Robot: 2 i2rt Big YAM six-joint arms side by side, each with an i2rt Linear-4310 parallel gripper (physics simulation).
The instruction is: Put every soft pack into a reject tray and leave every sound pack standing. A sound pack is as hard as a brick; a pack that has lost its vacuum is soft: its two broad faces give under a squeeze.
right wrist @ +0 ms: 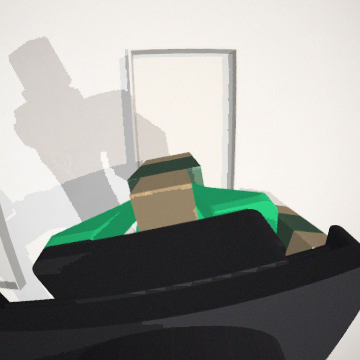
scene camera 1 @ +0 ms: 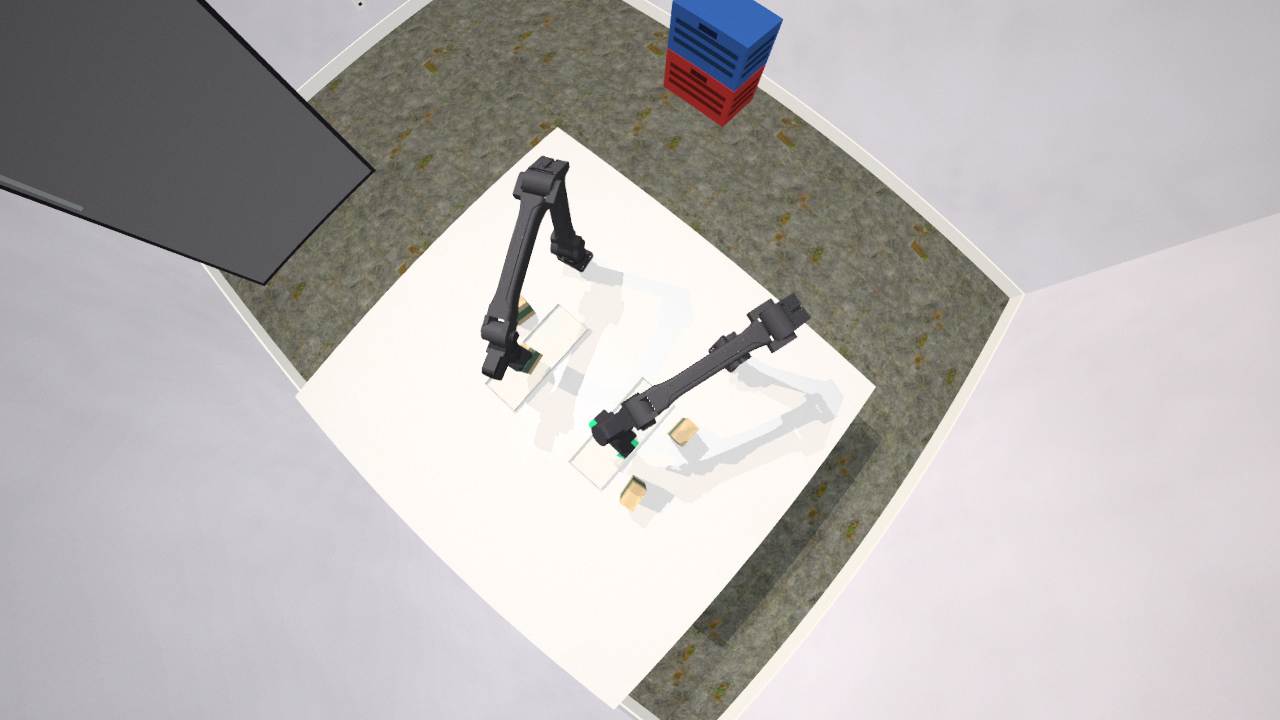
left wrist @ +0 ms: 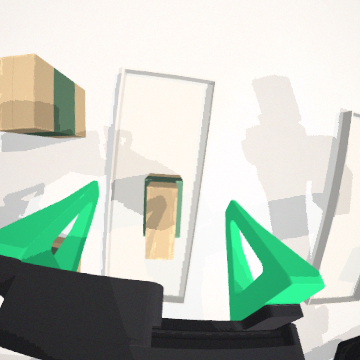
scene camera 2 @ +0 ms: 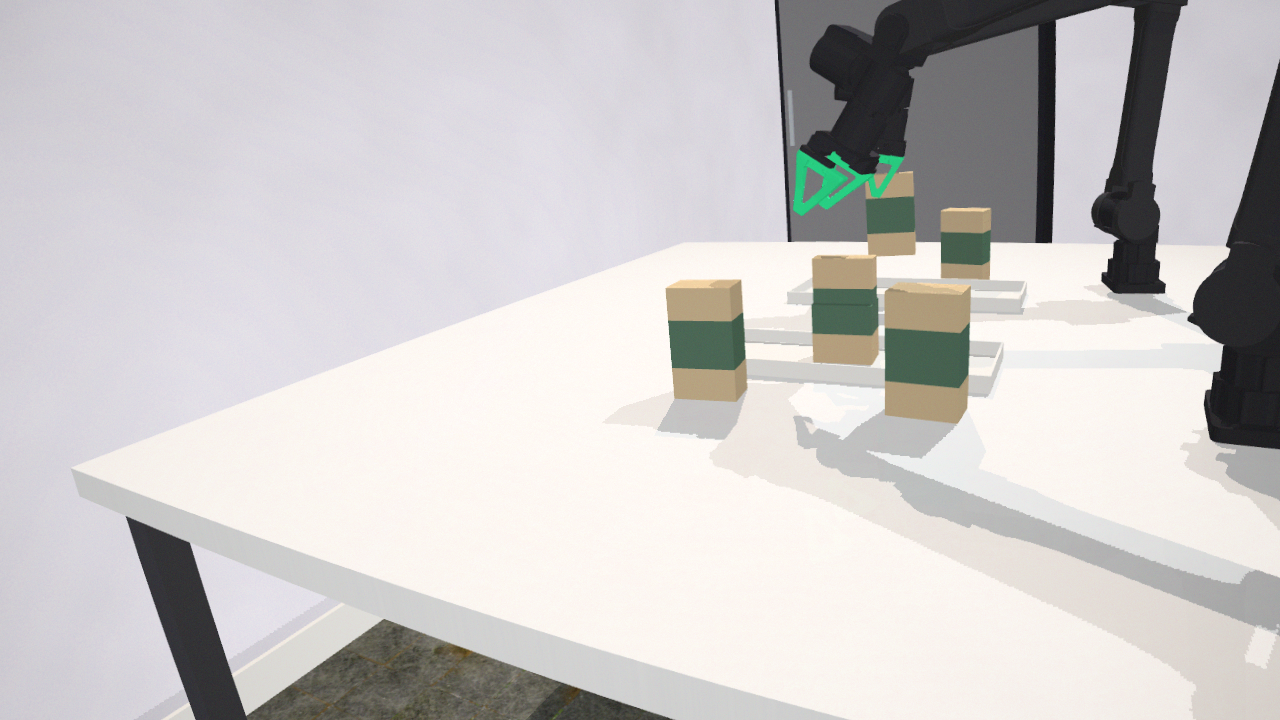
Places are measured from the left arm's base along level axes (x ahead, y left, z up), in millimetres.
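Pixels of known places: left gripper, between the fingertips: (left wrist: pixel 164 196) (scene camera 2: pixel 810 210); right gripper, between the fingertips: (right wrist: pixel 168 196) (scene camera 1: pixel 518 363) (scene camera 2: pixel 876 196); left arm's base, origin of its link: (scene camera 2: pixel 1252 425); right arm's base, origin of its link: (scene camera 1: pixel 575 256) (left wrist: pixel 352 347) (scene camera 2: pixel 1131 286).
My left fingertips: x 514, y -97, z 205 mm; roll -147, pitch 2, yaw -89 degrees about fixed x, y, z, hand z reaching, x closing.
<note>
Ahead of a thing's pixels: the offset from my left fingertips to its top centre. Level surfaces: height alone.
My right gripper (scene camera 1: pixel 526 359) (right wrist: pixel 168 196) is shut on a tan pack with a green band @[dz +19, dx -3, dy -375 mm] (scene camera 1: pixel 534 361) (scene camera 2: pixel 890 214) (right wrist: pixel 164 212), held upright above the far tray @[dz -183, dx -24, dy -396 mm] (scene camera 1: pixel 501 396) (scene camera 2: pixel 948 303) (right wrist: pixel 231 125). My left gripper (scene camera 1: pixel 613 437) (scene camera 2: pixel 838 198) (left wrist: pixel 164 196) is open and empty above the near tray @[dz -183, dx -43, dy +13 mm] (scene camera 1: pixel 586 475) (scene camera 2: pixel 778 369) (left wrist: pixel 200 170). A pack @[dz -62, dx -44, dy -1 mm] (scene camera 2: pixel 844 313) (left wrist: pixel 160 220) stands in that tray. Two packs stand outside it, one @[dz -65, dx +70, dy +179 mm] (scene camera 1: pixel 632 493) (scene camera 2: pixel 705 344) (left wrist: pixel 40 97) and another @[dz -65, dx -191, dy +160 mm] (scene camera 1: pixel 682 431) (scene camera 2: pixel 928 358). A further pack @[dz -65, dx -99, dy -548 mm] (scene camera 1: pixel 524 310) (scene camera 2: pixel 965 246) (right wrist: pixel 302 230) stands beside the far tray. Softness cannot be seen.
Both arms reach over the white table @[dz -205 mm] (scene camera 1: pixel 501 537) (scene camera 2: pixel 447 501). The left gripper hides part of the near tray in scene camera 1. Stacked blue and red crates (scene camera 1: pixel 723 40) (scene camera 1: pixel 716 89) stand on the floor beyond the table.
</note>
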